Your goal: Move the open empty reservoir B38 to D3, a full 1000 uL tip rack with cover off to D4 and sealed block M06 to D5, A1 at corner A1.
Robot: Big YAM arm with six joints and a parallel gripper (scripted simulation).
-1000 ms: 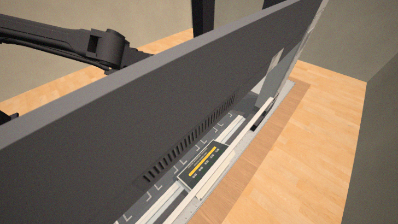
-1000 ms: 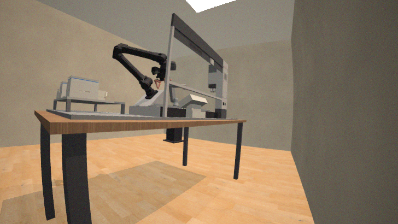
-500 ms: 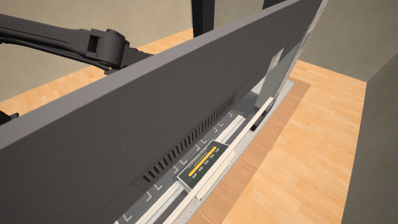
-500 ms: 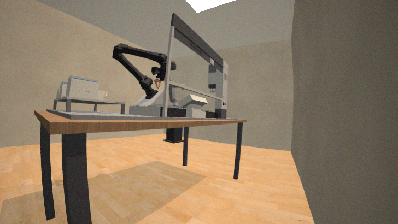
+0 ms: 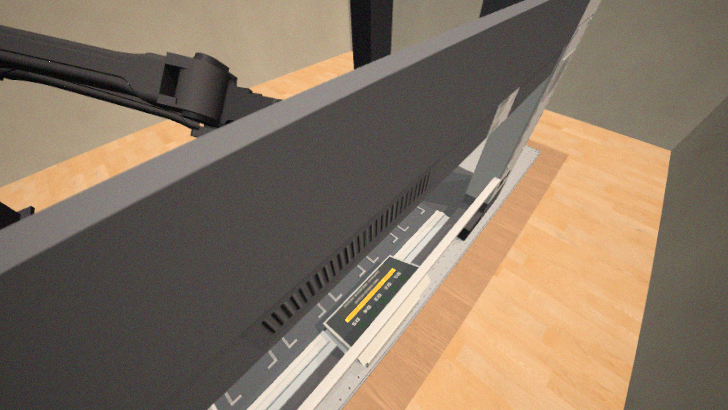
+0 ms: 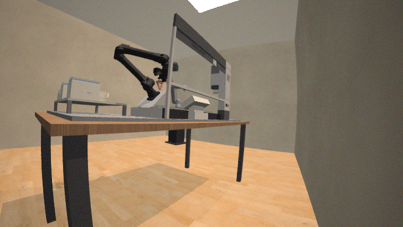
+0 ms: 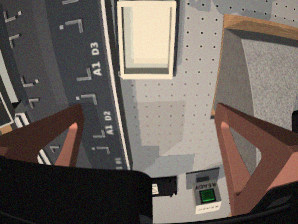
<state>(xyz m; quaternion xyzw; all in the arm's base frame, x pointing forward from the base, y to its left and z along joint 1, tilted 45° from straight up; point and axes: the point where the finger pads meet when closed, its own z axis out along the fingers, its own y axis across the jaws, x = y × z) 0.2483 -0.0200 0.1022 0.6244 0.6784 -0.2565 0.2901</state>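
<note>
Now: the cream one-well reservoir 21 cm below my hand. Round my hand: regrip nest rg (22 cm below); green key (17 cm behind, 37 cm to the left, 14 cm below); rg label (21 cm below).
</note>
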